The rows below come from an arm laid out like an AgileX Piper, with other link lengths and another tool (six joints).
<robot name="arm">
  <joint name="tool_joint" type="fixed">
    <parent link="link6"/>
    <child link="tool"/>
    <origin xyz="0.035 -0.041 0.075" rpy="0 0.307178 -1.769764"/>
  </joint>
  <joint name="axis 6" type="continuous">
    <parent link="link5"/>
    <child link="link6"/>
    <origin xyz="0 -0.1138 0" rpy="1.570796 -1.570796 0"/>
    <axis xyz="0 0 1"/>
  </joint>
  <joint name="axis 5" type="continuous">
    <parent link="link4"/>
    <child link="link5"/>
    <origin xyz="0 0 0" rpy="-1.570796 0 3.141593"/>
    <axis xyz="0 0 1"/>
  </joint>
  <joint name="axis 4" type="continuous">
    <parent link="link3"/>
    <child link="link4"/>
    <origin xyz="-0.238 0.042 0" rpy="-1.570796 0 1.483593"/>
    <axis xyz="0 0 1"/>
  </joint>
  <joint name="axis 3" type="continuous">
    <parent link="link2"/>
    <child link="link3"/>
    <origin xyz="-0.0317 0.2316 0" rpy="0 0 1.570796"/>
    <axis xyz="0 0 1"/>
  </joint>
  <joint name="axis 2" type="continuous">
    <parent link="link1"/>
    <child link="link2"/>
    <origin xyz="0 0 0" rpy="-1.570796 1.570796 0"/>
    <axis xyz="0 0 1"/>
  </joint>
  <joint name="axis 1" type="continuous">
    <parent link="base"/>
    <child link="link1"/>
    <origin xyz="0 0 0.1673" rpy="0 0 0"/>
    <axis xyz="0 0 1"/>
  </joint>
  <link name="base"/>
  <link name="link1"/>
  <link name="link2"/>
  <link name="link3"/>
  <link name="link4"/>
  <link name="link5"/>
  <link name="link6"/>
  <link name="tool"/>
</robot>
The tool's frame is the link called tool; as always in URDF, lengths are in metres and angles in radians. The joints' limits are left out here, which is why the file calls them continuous.
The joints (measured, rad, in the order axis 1, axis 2, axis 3, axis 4, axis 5, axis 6), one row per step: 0.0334, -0.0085, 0.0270, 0.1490, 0.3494, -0.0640; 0.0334, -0.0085, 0.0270, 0.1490, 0.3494, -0.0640; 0.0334, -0.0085, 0.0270, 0.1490, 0.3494, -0.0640; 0.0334, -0.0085, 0.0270, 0.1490, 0.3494, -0.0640; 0.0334, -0.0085, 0.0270, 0.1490, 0.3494, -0.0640; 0.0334, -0.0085, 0.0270, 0.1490, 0.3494, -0.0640; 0.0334, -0.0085, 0.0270, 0.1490, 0.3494, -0.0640; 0.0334, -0.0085, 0.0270, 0.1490, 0.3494, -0.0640; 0.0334, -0.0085, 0.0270, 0.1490, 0.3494, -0.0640; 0.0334, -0.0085, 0.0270, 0.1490, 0.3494, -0.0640; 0.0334, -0.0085, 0.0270, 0.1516, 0.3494, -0.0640; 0.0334, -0.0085, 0.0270, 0.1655, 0.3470, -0.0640; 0.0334, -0.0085, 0.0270, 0.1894, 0.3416, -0.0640; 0.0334, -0.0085, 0.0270, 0.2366, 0.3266, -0.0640; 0.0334, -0.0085, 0.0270, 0.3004, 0.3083, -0.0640; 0.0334, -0.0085, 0.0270, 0.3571, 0.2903, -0.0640; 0.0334, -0.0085, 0.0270, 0.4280, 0.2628, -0.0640
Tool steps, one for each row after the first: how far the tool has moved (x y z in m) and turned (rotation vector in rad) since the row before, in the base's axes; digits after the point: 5 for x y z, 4 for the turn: 0.00000, 0.00000, 0.00000, 0.0000, 0.0000, 0.0000; 0.00000, 0.00000, 0.00000, 0.0000, 0.0000, 0.0000; 0.00000, 0.00000, 0.00000, 0.0000, 0.0000, 0.0000; 0.00000, 0.00000, 0.00000, 0.0000, 0.0000, 0.0000; 0.00000, 0.00000, 0.00000, 0.0000, 0.0000, 0.0000; 0.00000, 0.00000, 0.00000, 0.0000, 0.0000, 0.0000; 0.00000, 0.00000, 0.00000, 0.0000, 0.0000, 0.0000; 0.00000, 0.00000, 0.00000, 0.0000, 0.0000, 0.0000; 0.00000, 0.00000, 0.00000, 0.0000, 0.0000, 0.0000; -0.00002, 0.00026, 0.00012, 0.0026, 0.0001, 0.0002; 0.00013, 0.00131, 0.00107, 0.0140, -0.0019, 0.0006; 0.00035, 0.00218, 0.00210, 0.0241, -0.0045, 0.0007; 0.00107, 0.00393, 0.00502, 0.0478, -0.0131, 0.0001; 0.00121, 0.00484, 0.00671, 0.0645, -0.0155, -0.0005; 0.00118, 0.00368, 0.00647, 0.0575, -0.0151, -0.0019; 0.00182, 0.00350, 0.00911, 0.0723, -0.0230, -0.0056
